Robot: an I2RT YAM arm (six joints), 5 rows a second.
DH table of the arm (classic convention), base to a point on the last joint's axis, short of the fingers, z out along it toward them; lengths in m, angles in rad. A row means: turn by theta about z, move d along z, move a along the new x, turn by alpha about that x. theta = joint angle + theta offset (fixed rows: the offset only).
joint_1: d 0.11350, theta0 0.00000, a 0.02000, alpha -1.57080
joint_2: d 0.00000, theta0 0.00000, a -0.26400, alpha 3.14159
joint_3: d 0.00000, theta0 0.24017, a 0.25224, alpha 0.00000
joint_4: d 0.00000, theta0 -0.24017, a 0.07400, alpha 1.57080
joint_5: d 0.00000, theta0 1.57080, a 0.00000, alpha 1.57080
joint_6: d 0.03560, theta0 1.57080, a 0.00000, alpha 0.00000
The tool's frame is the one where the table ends.
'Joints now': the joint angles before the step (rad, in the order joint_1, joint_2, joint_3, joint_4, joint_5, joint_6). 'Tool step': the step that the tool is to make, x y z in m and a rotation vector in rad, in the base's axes. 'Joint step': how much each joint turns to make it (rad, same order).
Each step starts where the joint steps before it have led.
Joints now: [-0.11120 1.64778 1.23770 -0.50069 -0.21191 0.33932]
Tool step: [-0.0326 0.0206 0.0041 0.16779 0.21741 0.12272]
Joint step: [0.03438 -0.05226 0.00719 -0.29213 -0.17088 0.00005]
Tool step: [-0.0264 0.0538 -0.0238 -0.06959 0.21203 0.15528]
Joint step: [0.18279 -0.00002 -0.06339 -0.14796 0.07134 0.00465]
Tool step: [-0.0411 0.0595 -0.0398 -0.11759 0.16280 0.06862]
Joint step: [0.24830 0.00006 -0.15000 0.00814 0.10259 0.17124]
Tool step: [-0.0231 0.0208 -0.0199 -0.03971 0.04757 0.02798]
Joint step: [0.10850 -0.00004 -0.08283 0.03926 0.02174 0.08103]
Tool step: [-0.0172 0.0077 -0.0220 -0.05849 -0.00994 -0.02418]
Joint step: [0.06651 0.00005 -0.09554 0.09065 0.05875 0.09016]
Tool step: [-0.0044 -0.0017 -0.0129 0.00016 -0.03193 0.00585]
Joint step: [0.00537 -0.00004 -0.05963 0.08705 0.01603 -0.00112]
